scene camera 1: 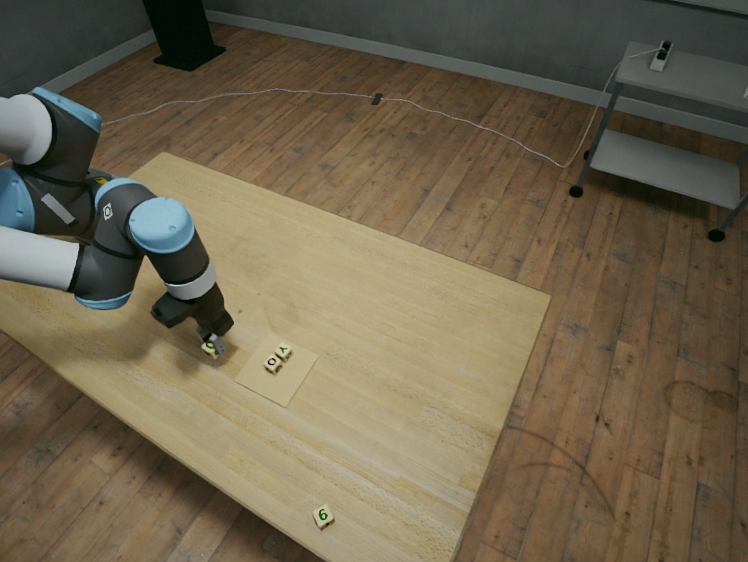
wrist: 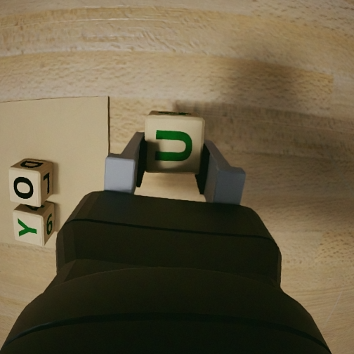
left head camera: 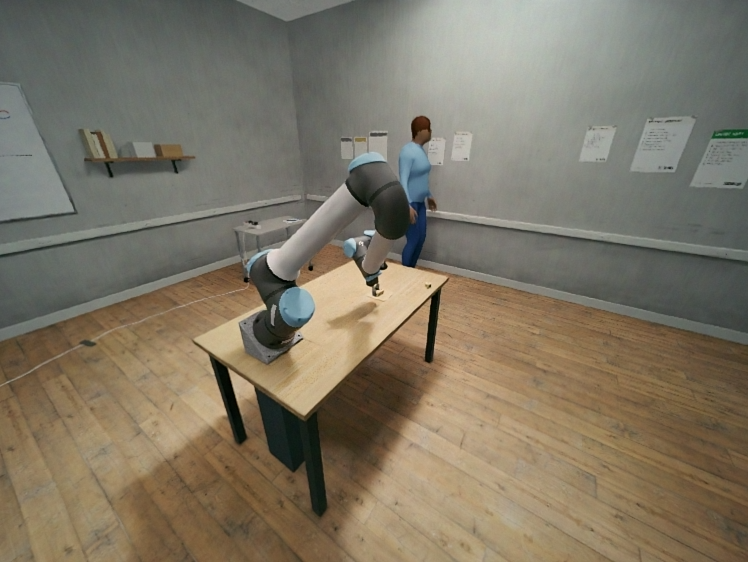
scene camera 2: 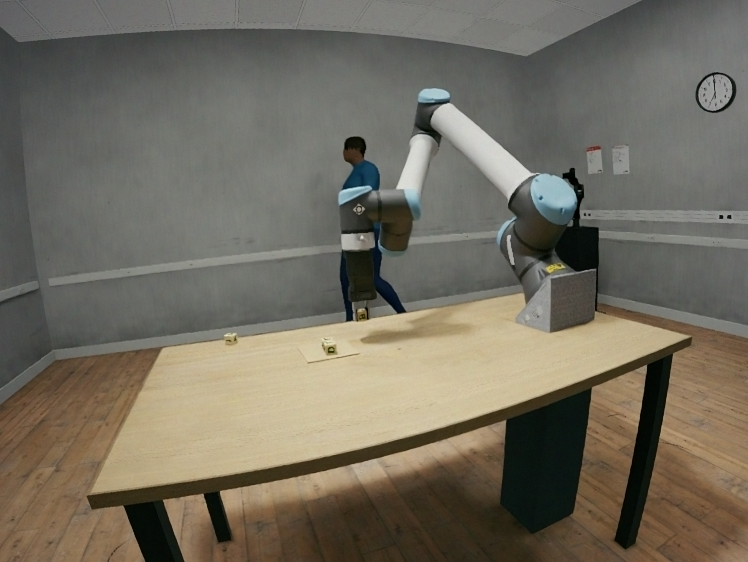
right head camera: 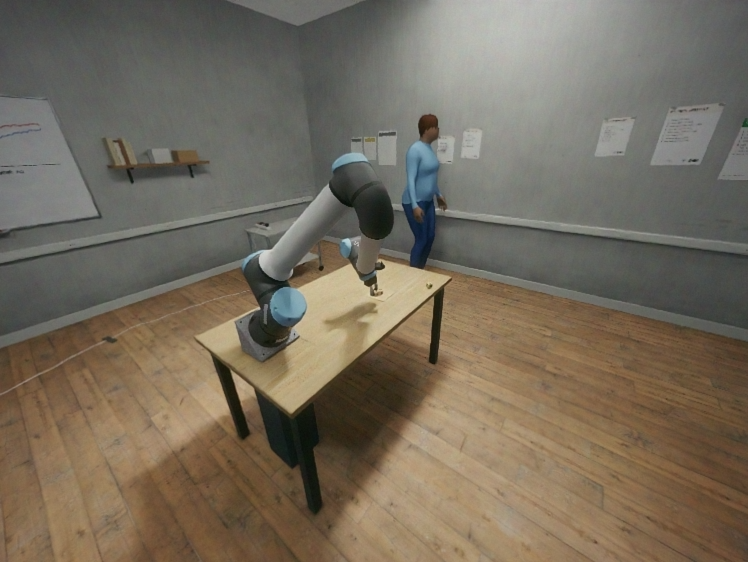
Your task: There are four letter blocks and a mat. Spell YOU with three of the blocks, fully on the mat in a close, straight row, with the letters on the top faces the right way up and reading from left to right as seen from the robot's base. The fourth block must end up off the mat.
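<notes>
My gripper (wrist: 171, 153) (scene camera 1: 211, 343) is shut on the U block (wrist: 176, 145) (scene camera 2: 362, 314), whose green U faces up. It holds the block above the table, beside the mat's base-side edge and off the mat (scene camera 1: 253, 378) (wrist: 75, 120) (scene camera 2: 311, 357). The O block (scene camera 1: 272, 361) (wrist: 24, 187), with a black O on top, and the Y block (scene camera 1: 282, 351) (wrist: 28, 227), with a green Y on top, stand close together on the mat. The fourth block (scene camera 1: 322, 515) (scene camera 2: 230, 339) (left head camera: 428, 285) (right head camera: 429, 285) stands off the mat near the table's edge, with a green 6 or 9-like sign on top.
The wooden table (scene camera 1: 387, 290) (scene camera 2: 253, 416) carries the robot's base (scene camera 2: 571, 302) at one end. A grey trolley (scene camera 1: 665, 169) stands on the floor away from the table. A person (left head camera: 415, 175) (right head camera: 422, 175) (scene camera 2: 362, 175) stands beyond the table.
</notes>
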